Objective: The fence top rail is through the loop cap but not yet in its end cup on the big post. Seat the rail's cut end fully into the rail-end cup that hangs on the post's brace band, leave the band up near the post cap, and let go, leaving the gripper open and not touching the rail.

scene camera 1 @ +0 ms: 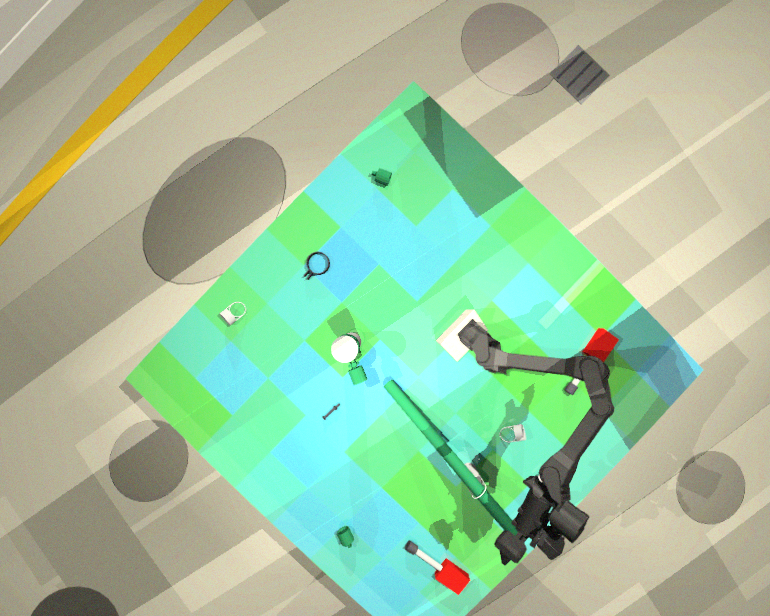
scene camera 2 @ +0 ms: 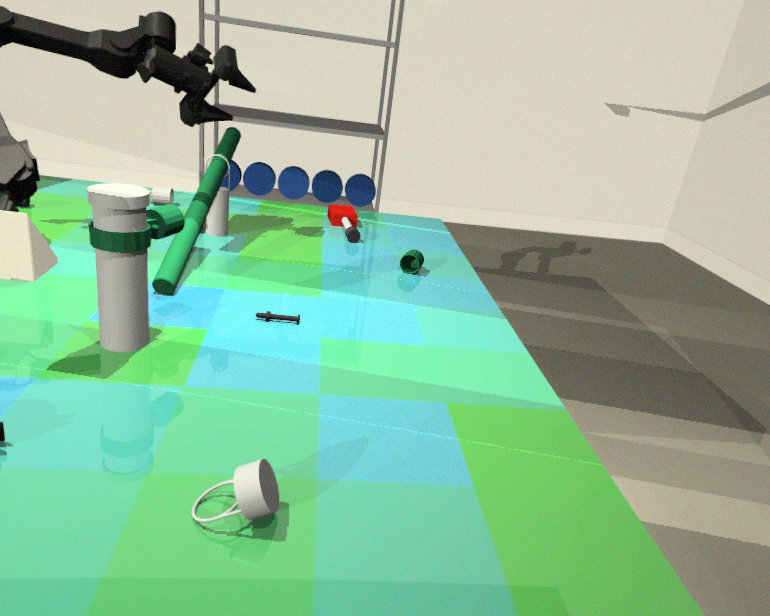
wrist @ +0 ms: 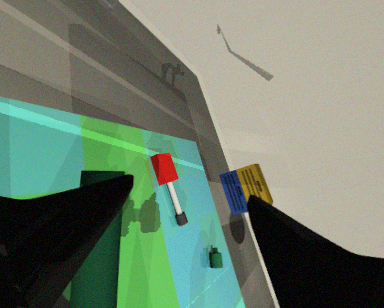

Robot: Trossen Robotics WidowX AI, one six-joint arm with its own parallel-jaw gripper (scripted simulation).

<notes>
My gripper is open, with nothing in its grasp. Also in view: a green top rail, a green rail-end cup and a big grey post.
My gripper shows as well in scene camera 1 and in the wrist view.
</notes>
